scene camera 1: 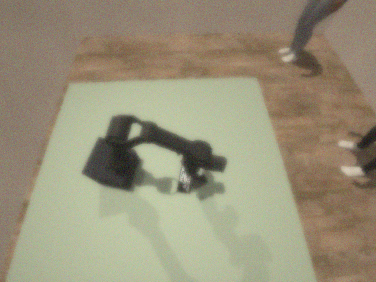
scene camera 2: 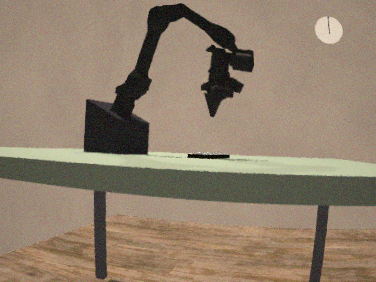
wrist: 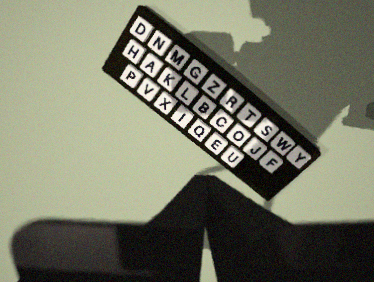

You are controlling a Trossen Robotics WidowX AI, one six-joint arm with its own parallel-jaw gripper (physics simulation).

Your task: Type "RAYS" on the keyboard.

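Frame: origin at the arm's base, x ahead, y left, z up, level; metres.
Seen in the pictures: gripper, fingertip midpoint: [scene camera 2: 212, 116] [wrist: 203, 185]; arm's base at its link origin: [scene camera 1: 113, 163] [scene camera 2: 119, 112].
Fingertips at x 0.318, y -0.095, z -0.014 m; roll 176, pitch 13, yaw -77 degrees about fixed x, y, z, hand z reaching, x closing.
Observation:
Pixels of each thing's top centre, then the offset from my fingertips to it.
- black keyboard at its top centre: [wrist: 208, 111] [scene camera 2: 210, 152] [scene camera 1: 186, 172] 0.001 m back, 0.014 m left, 0.111 m down
- R key at its top centre: [wrist: 231, 101] 0.012 m ahead, 0.002 m right, 0.111 m down
- S key at its top centre: [wrist: 266, 130] 0.002 m back, 0.036 m right, 0.111 m down
- Y key at its top centre: [wrist: 299, 158] 0.016 m back, 0.071 m right, 0.111 m down
A black keyboard [scene camera 1: 184, 181] [scene camera 2: 208, 156] [wrist: 257, 178] with white letter keys lies flat on the pale green table. In the wrist view it is tilted, running from upper left to lower right. The R key [wrist: 230, 100], S key [wrist: 266, 131] and Y key [wrist: 299, 158] are in its top row, and the A key [wrist: 150, 65] is in its middle row. My gripper [scene camera 2: 212, 116] [wrist: 203, 185] is shut and empty, pointing down, well above the keyboard. In the wrist view its tips appear just below the keyboard's lower edge, near E and U. In scene camera 1 the arm partly hides the keyboard.
The arm's dark base [scene camera 1: 111, 165] [scene camera 2: 116, 131] stands on the green table [scene camera 1: 75, 250] [scene camera 2: 300, 187], left of the keyboard. The arm's shadows fall on the table. One person's legs [scene camera 1: 303, 32] and another pair of feet [scene camera 1: 352, 171] show on the wooden floor beyond the table. A round clock [scene camera 2: 328, 30] hangs on the wall.

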